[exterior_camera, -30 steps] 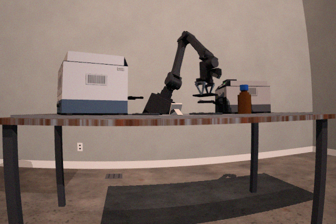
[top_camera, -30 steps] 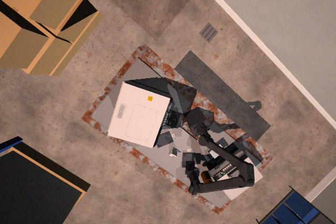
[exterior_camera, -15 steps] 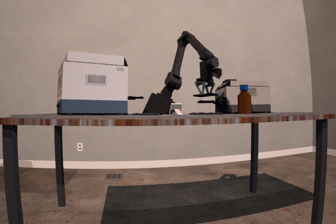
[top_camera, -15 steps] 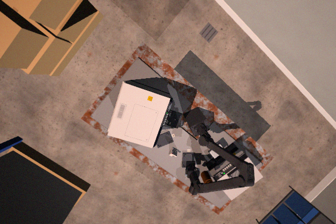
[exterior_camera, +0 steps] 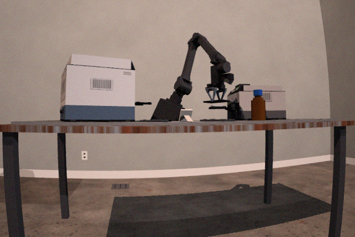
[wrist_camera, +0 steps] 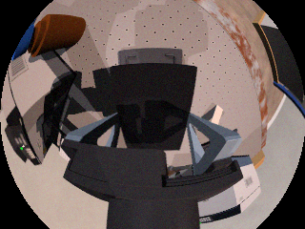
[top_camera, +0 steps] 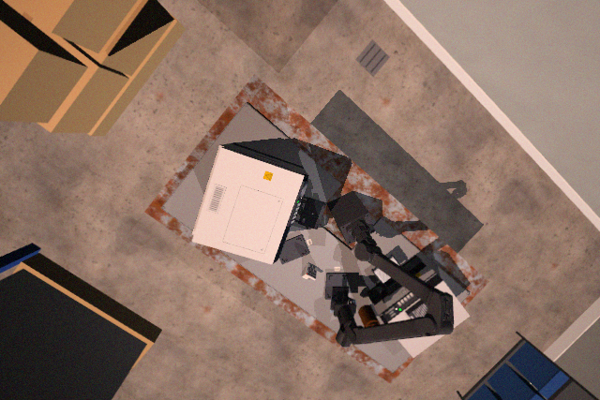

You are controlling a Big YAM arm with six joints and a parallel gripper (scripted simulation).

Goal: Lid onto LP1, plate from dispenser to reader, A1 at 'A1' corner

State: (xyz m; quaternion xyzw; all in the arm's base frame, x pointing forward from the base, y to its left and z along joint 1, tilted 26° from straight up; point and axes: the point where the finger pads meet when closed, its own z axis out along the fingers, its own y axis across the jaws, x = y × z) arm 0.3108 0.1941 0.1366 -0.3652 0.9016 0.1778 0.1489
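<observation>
My gripper is now 1 cm above the plate lid. The rest, counted from my hand: brown capped bottle 26 cm to the left, 2 cm behind; white well plate 29 cm behind, 7 cm to the left, 2 cm below.
</observation>
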